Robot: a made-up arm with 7 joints.
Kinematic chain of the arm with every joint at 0, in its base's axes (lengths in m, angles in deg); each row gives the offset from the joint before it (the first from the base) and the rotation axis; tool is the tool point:
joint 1: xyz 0 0 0 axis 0 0.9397 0.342
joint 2: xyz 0 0 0 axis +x
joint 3: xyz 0 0 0 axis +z
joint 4: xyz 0.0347 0 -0.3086 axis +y
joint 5: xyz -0.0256 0 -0.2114 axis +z
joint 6: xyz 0 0 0 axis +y
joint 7: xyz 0 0 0 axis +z
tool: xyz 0 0 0
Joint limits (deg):
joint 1: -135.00..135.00
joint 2: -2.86..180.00
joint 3: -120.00..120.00
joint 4: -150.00..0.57
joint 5: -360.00..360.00
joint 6: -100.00..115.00
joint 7: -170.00..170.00
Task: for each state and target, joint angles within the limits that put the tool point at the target. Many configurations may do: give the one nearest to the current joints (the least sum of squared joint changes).
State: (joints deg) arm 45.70 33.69 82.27 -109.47 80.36 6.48 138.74
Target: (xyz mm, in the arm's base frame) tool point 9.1 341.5 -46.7
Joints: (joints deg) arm 32.19 45.21 67.02 -113.29 80.36 6.48 138.74
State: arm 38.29 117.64 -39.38 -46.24 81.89 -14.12 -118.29
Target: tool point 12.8 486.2 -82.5
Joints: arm 33.88 100.09 -38.97 -53.14 81.89 -14.12 -118.29
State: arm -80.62 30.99 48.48 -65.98 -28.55 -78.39 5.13
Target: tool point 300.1 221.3 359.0
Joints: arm -118.47 50.90 44.10 -30.83 -28.55 -78.39 5.13
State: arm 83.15 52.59 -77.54 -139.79 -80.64 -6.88 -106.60
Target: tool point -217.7 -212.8 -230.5
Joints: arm 70.34 11.63 -75.41 -101.58 -80.64 -6.88 -106.60
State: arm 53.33 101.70 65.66 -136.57 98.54 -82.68 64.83
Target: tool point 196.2 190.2 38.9
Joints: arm 62.40 106.87 55.80 -133.06 98.54 -82.68 64.83
